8 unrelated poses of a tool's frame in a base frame.
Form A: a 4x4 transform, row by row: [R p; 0 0 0 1], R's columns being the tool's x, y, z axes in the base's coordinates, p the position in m. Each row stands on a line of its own.
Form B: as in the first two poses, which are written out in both.
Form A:
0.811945 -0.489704 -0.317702 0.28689
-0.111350 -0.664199 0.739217 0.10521
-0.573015 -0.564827 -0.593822 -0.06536
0 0 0 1
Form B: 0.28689 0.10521 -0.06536 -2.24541 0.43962 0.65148
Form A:
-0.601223 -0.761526 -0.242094 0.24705
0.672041 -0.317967 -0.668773 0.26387
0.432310 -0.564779 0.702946 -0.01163
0 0 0 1
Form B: 0.24705 0.26387 -0.01163 0.14571 -0.94490 2.00855
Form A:
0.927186 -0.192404 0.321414 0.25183
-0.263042 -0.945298 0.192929 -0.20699
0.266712 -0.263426 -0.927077 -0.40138
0 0 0 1
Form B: 0.25183 -0.20699 -0.40138 -2.85278 0.34196 -0.44158
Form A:
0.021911 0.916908 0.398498 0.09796
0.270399 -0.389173 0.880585 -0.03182
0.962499 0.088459 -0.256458 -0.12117
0 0 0 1
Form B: 0.09796 -0.03182 -0.12117 -1.70820 -1.21626 -1.39418
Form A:
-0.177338 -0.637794 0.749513 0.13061
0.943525 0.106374 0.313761 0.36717
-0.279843 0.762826 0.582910 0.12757
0 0 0 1
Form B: 0.13061 0.36717 0.12757 0.42077 0.96449 1.48167
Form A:
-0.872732 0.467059 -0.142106 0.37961
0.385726 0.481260 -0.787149 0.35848
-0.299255 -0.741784 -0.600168 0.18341
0 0 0 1
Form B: 0.37961 0.35848 0.18341 0.75747 2.62397 -1.35805
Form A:
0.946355 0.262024 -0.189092 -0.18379
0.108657 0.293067 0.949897 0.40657
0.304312 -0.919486 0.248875 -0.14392
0 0 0 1
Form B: -0.18379 0.40657 -0.14392 -1.27630 -0.33687 -0.10471
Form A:
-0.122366 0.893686 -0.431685 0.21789
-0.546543 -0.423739 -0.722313 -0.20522
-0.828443 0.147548 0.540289 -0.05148
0 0 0 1
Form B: 0.21789 -0.20522 -0.05148 1.05558 0.48147 -1.74772
